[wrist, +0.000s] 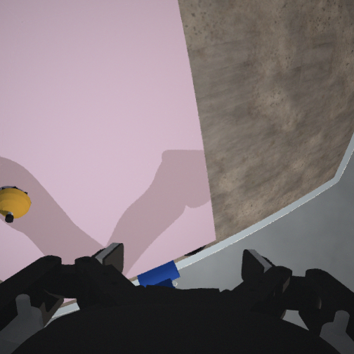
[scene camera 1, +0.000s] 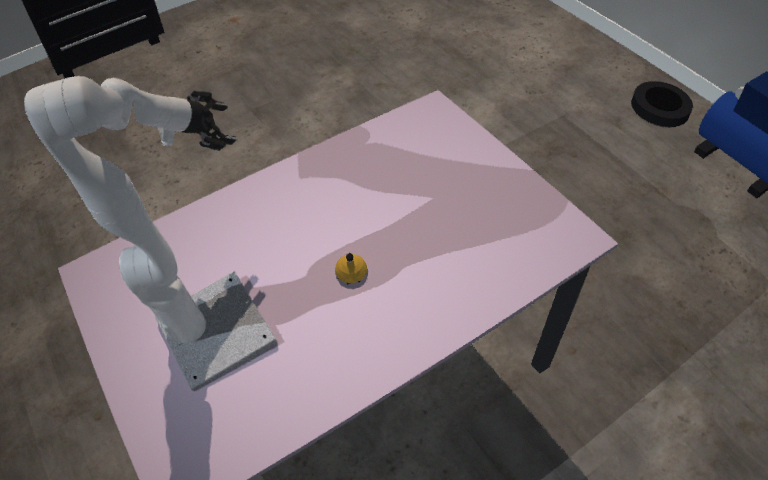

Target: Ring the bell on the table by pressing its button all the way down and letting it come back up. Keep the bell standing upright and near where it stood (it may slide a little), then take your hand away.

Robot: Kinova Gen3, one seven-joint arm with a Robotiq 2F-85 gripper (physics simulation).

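Places are measured from the arm's base along level axes (x ahead, y left, z up), in metres.
Pixels of known places: gripper, fingertip midpoint: (scene camera 1: 230, 123); arm's base at its link origin: (scene camera 1: 187, 326).
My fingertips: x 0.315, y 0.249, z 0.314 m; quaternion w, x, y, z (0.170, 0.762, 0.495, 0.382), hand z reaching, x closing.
Observation:
For each thing: its top centre in the pictures, then the offset to it from my fingertips. Level surfaces: height alone.
- bell at its top centre: (scene camera 1: 349, 256) 0.117 m ahead, 0.326 m right, 0.276 m down
- yellow-orange dome with a black button, top centre: (scene camera 1: 349, 256) 0.117 m ahead, 0.326 m right, 0.276 m down
- pink table at its surface level: 0.342 m down
The bell (scene camera 1: 351, 269) (wrist: 15, 203) is a yellow-orange dome with a black button (scene camera 1: 349, 256) (wrist: 9, 218) on a short stem. It stands upright on the pink table (scene camera 1: 362, 350) (wrist: 100, 90), in the arm's shadow, near the middle of the table in the scene view and at the left edge of the wrist view. My gripper (scene camera 1: 229, 122) (wrist: 182, 260) is open and empty. It is high up and well apart from the bell, toward the upper left in the scene view.
The arm's grey base plate (scene camera 1: 237, 353) is on the table, to the left of the bell in the scene view. A black drawer cabinet (scene camera 1: 104, 42), a black tire (scene camera 1: 661, 116) and a blue machine (scene camera 1: 730, 127) (wrist: 159, 274) stand beyond the table.

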